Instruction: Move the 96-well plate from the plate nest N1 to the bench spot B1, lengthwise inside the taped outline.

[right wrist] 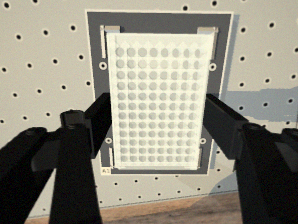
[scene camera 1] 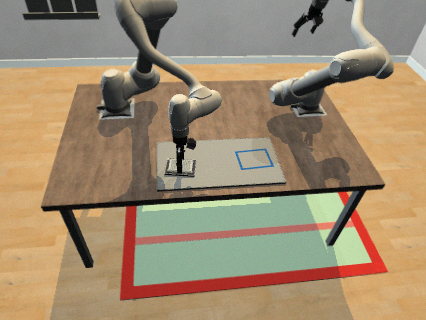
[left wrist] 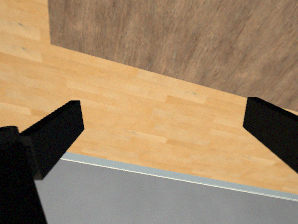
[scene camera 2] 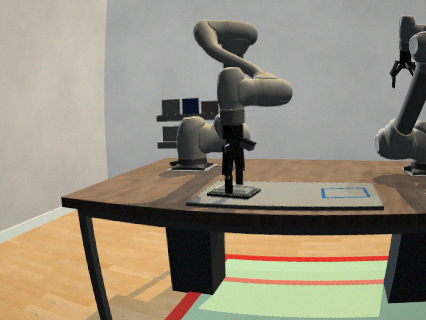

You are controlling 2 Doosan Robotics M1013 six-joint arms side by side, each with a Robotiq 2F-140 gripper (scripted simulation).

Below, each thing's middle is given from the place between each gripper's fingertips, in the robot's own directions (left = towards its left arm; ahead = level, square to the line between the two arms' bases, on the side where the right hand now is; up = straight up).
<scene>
Right now my right hand is 30 mm above the dark plate nest (right wrist: 157, 24). From my right hand the other things lie so: white 96-well plate (right wrist: 172, 69) 20 mm below.
Right now my left hand is 76 cm short of the white 96-well plate, 82 cm to the left of it and 43 cm above it. Round my left hand: dark plate nest 76 cm ahead, 82 cm to the right, 44 cm below.
</scene>
